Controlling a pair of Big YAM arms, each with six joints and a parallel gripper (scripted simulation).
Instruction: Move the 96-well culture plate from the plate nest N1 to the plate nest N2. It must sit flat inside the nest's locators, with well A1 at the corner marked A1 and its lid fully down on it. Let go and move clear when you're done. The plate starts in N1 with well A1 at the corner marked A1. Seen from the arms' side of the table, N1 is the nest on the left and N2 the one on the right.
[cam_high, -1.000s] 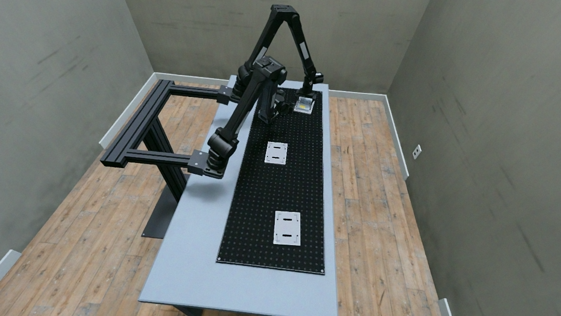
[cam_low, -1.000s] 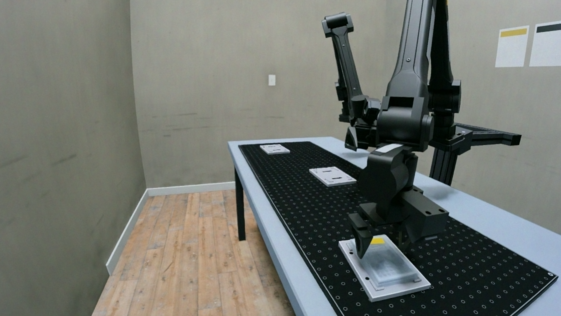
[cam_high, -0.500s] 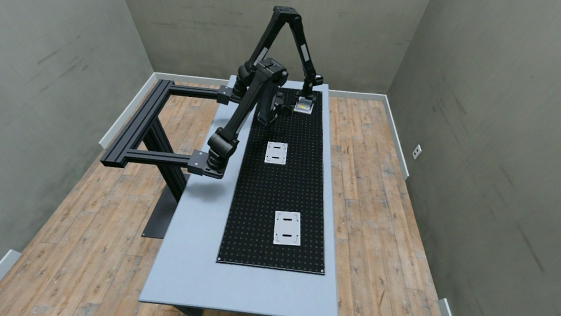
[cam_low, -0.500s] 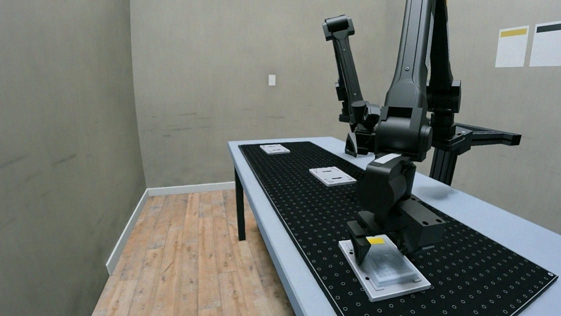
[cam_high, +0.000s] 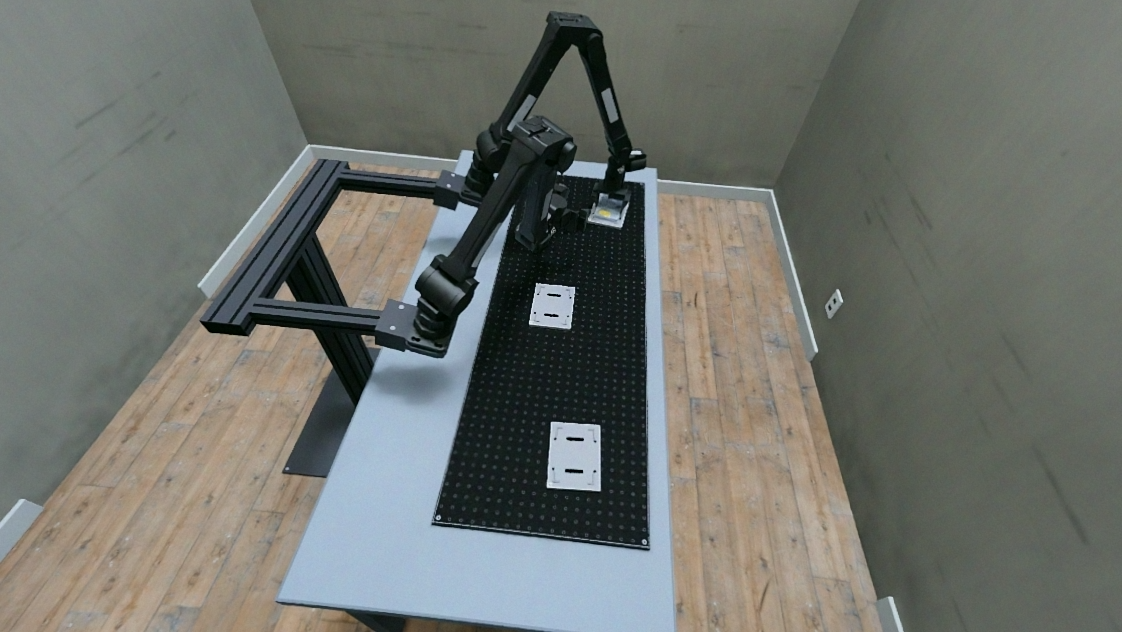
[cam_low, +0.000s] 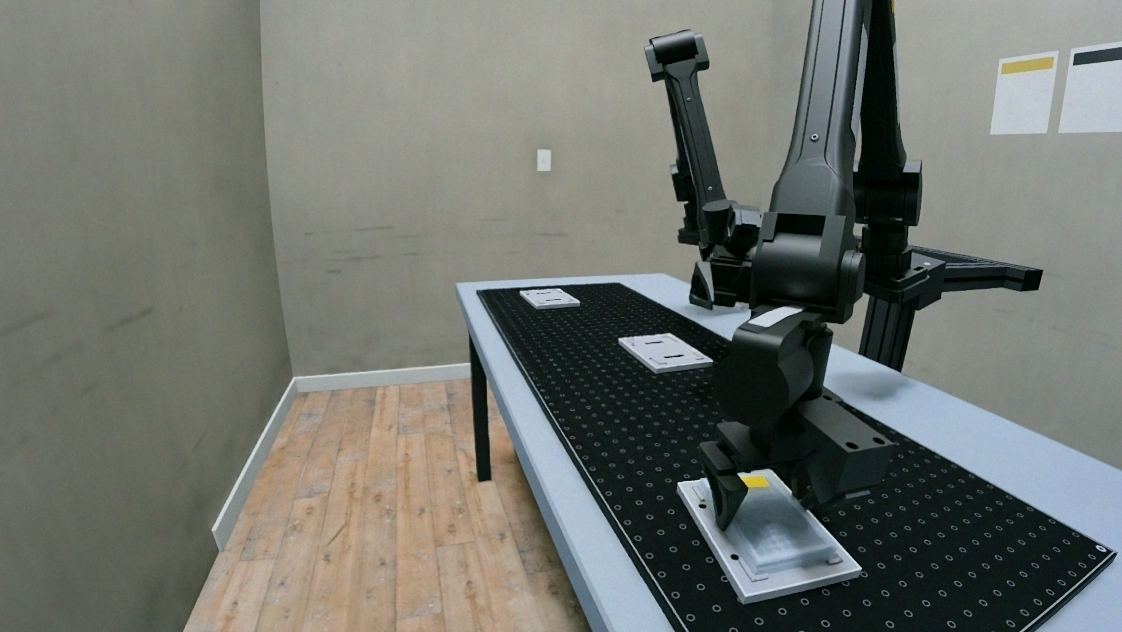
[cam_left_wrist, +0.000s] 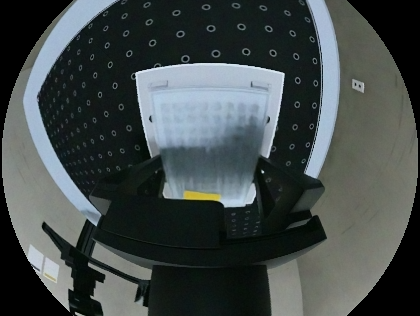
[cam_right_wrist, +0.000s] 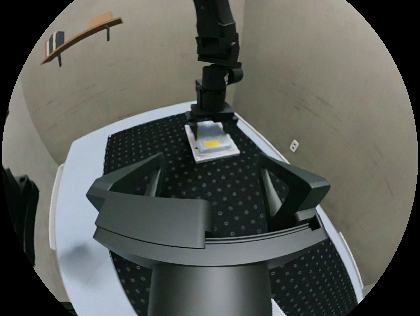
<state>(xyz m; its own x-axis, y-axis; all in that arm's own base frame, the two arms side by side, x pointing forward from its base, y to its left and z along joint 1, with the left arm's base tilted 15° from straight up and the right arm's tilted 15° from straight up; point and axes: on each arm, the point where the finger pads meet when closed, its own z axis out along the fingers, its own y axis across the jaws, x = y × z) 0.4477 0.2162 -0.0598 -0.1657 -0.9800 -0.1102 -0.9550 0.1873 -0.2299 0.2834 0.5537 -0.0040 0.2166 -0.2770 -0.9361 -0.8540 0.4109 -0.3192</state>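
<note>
The nest N1 is 1 cm below my left hand. Also, from my left hand: white nest: 47 cm to the right, 15 cm behind, 1 cm below; then nest N2: 93 cm to the right, 5 cm behind, 1 cm below.
</note>
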